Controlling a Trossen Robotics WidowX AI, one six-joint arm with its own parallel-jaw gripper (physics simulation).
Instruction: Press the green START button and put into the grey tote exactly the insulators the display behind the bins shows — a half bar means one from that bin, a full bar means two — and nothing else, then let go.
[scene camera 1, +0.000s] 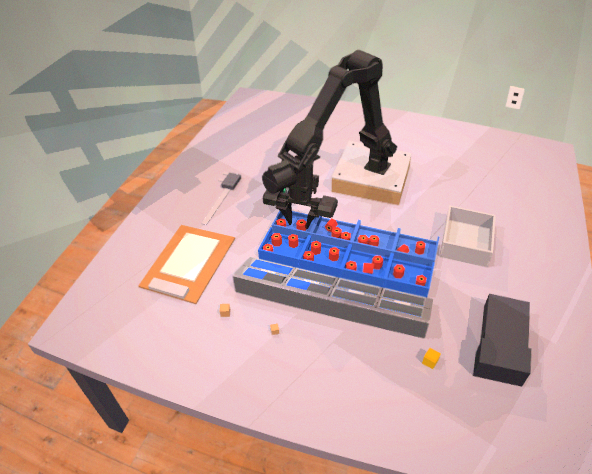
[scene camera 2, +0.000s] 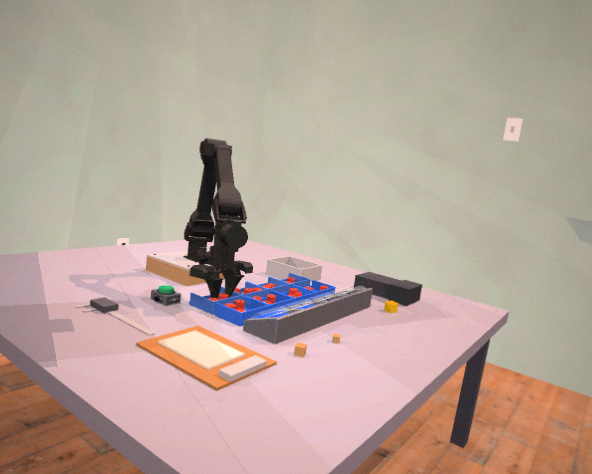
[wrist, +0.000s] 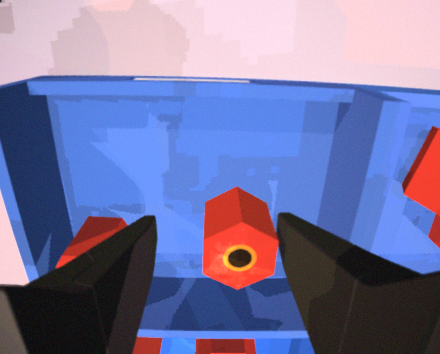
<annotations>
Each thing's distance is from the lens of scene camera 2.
my gripper (scene camera 2: 220, 301): 125 cm
grey tote (scene camera 2: 280, 268): 158 cm
dark box (scene camera 2: 404, 292): 149 cm
</annotations>
